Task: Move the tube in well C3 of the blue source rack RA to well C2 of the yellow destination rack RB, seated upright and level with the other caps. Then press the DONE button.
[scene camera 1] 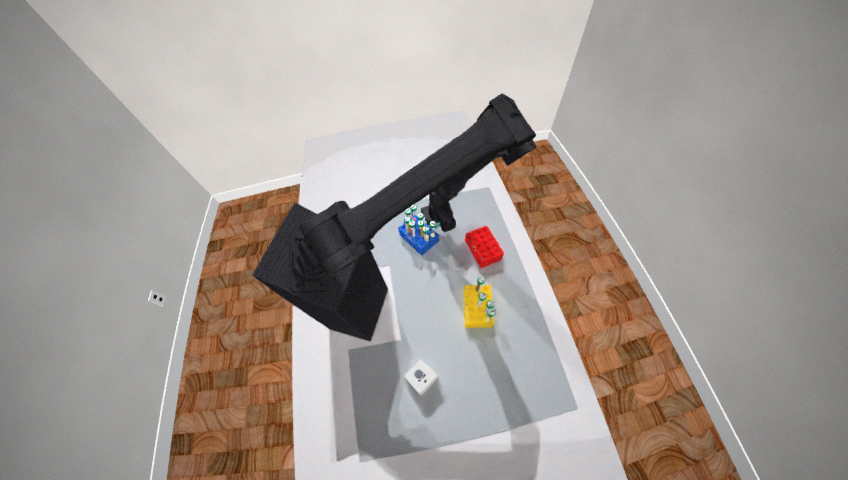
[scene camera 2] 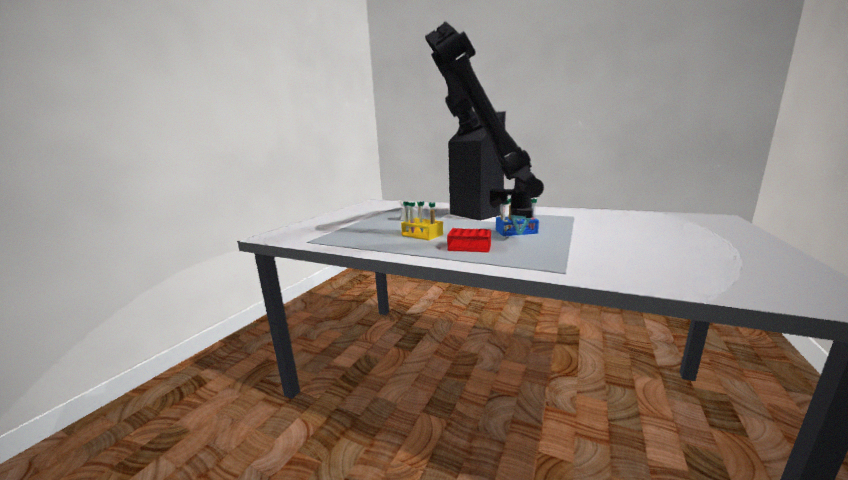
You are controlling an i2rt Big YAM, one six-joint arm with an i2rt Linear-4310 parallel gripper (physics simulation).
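Frame: origin at the arm's base, x right, y ahead, z up, level; centimetres.
Where they show: gripper, fingertip midpoint: (scene camera 1: 436,227) (scene camera 2: 519,234); arm's base, origin of the base link: (scene camera 1: 309,264) (scene camera 2: 472,127).
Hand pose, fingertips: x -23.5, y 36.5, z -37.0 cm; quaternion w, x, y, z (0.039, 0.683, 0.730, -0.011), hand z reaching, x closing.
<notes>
Each offset is from my fingertips to the top centre of the thing. "*": to the spot under its first point. Level surfaces: height alone.
The blue rack RA {dx +1.6, dy -7.6, dz +3.7 cm} (scene camera 1: 418,240) (scene camera 2: 516,227) stands at the back of the grey mat and holds several green-capped tubes {dx +3.7, dy -6.5, dz +11.2 cm} (scene camera 1: 422,225). The yellow rack RB (scene camera 1: 477,313) (scene camera 2: 421,229) stands nearer the middle and holds three capped tubes {* dx +34.3, dy +2.5, dz +11.3 cm} (scene camera 1: 481,295) (scene camera 2: 419,206). My gripper (scene camera 1: 446,224) (scene camera 2: 521,210) is shut and empty. It hangs low at the far right edge of the blue rack, just above the tube caps. The arm hides part of the blue rack in the overhead view. The white DONE button box {* dx +49.4, dy -21.4, dz +5.0 cm} (scene camera 1: 420,376) sits at the front of the mat.
A red empty rack {dx +14.5, dy +13.4, dz +3.7 cm} (scene camera 1: 484,246) (scene camera 2: 469,239) lies between the blue and yellow racks. The arm's black base (scene camera 1: 322,274) (scene camera 2: 472,172) stands at the table's left side. The grey mat {dz -1.3 cm} (scene camera 1: 522,370) (scene camera 2: 534,253) lies on the white table {dz -1.6 cm} (scene camera 2: 654,250).
</notes>
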